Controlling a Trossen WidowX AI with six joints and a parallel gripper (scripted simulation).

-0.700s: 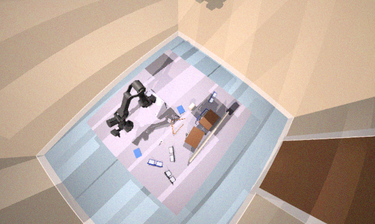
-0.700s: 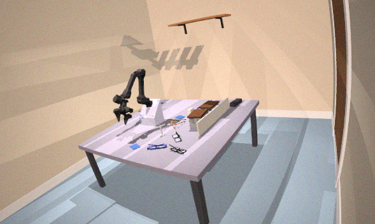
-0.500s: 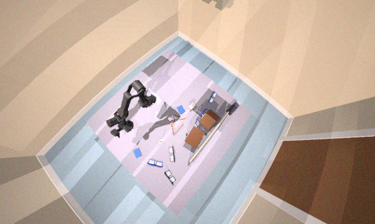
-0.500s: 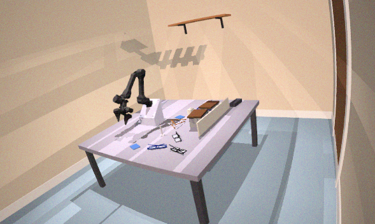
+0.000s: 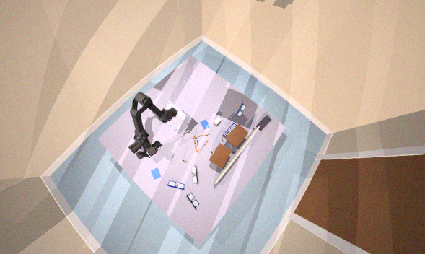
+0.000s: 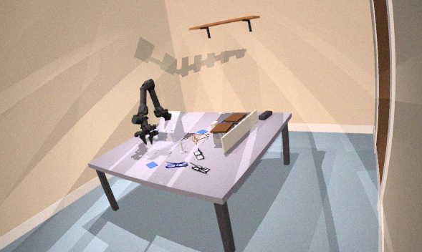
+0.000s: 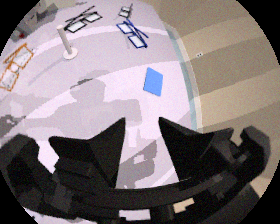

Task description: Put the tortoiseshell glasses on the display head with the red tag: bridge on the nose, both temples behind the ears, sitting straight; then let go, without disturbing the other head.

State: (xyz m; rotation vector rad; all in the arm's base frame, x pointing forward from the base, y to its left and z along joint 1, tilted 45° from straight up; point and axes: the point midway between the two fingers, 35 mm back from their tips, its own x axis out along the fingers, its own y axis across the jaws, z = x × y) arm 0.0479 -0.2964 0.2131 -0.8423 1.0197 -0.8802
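My gripper tip is now 20 cm short of the small stand, 11 cm to the right of it and 7 cm above it. Also, from my gripper tip: long beige board (55 cm ahead, 42 cm to the left, 4 cm below); then display head (41 cm ahead, 32 cm to the left, 4 cm below); then white cube (24 cm ahead, 57 cm to the left, 7 cm below).
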